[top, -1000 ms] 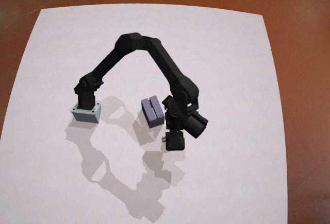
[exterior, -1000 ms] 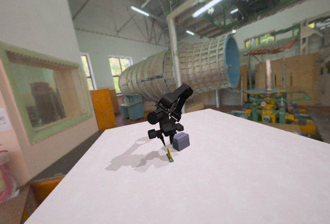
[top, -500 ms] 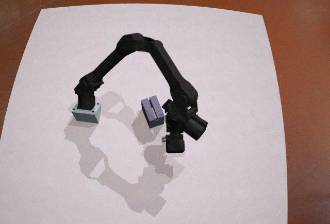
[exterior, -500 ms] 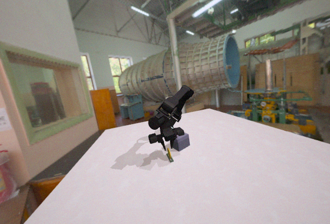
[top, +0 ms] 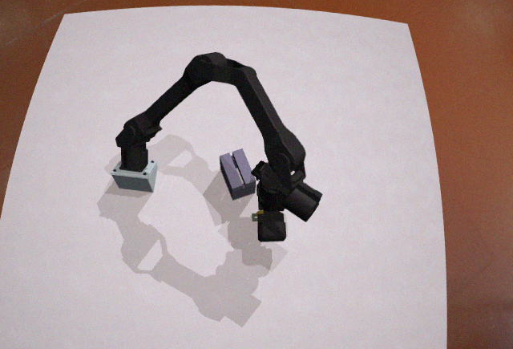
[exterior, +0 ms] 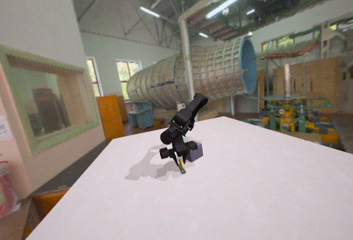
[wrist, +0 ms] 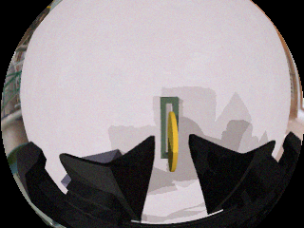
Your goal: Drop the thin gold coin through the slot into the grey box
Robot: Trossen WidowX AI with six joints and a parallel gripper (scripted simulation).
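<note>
My gripper tip is right at the gold coin.
</note>
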